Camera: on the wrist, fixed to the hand. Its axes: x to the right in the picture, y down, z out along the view.
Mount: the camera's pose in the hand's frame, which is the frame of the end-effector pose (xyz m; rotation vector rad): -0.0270 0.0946 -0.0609 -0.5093 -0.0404 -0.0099
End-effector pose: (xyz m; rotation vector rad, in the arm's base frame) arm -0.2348 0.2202 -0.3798 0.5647 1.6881 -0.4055
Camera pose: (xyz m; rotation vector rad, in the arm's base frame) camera -0.2263 0.3276 -0.3377 0.1707 1.6723 0.0144
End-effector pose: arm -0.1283 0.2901 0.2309 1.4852 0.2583 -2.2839
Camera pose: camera -0.0277 0.2332 0.2359 1.1710 0.7702 -2.0419
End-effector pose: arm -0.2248 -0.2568 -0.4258 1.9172 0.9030 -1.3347
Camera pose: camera -0.1228 -0.2667 -0.3721 1.4880 1.1076 -1.0187
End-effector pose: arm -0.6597 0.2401 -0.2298 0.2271 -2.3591 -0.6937
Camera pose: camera -0.5982 0.3033 -0.1549 0.0001 -2.1324 -1.2793
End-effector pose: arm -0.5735 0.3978 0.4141 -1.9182 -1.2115 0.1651
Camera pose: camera -0.4920 0.3240 0.3779 -2.3499 -1.3844 -0.1249
